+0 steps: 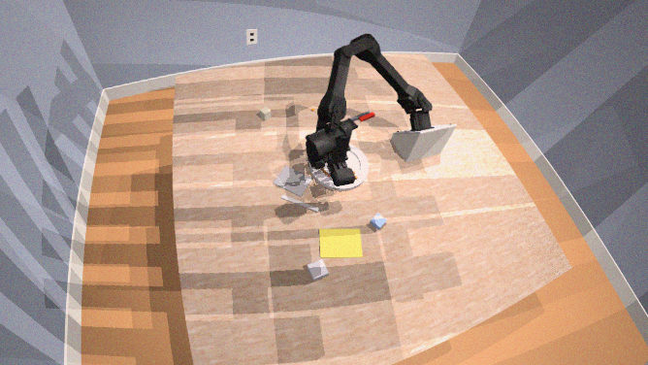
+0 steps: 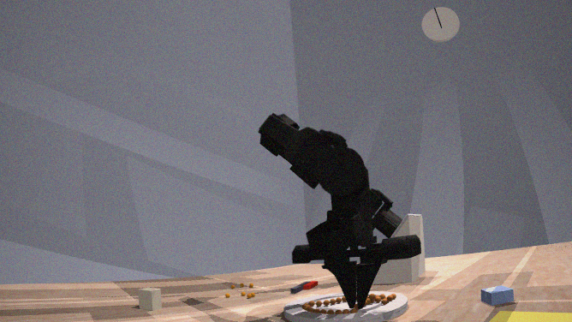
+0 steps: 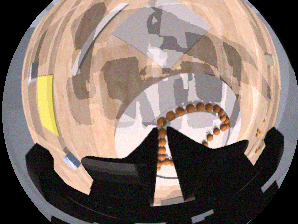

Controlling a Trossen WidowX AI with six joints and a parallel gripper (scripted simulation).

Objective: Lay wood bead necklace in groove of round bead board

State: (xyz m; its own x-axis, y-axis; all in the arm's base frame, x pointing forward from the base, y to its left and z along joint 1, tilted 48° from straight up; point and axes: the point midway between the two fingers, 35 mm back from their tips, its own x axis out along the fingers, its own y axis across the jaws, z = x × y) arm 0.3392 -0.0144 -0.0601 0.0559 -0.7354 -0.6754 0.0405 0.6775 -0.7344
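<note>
My gripper tip is now 120 mm short of the grey sheet, 20 mm to the left of it and 10 mm above it. The rest, counted from my gripper tip: yellow sheet: 230 mm to the left, 50 mm ahead, 10 mm below; then blue block: 200 mm to the left, 80 mm behind, 10 mm below; then stick: 130 mm ahead, 70 mm to the left, 10 mm below.
</note>
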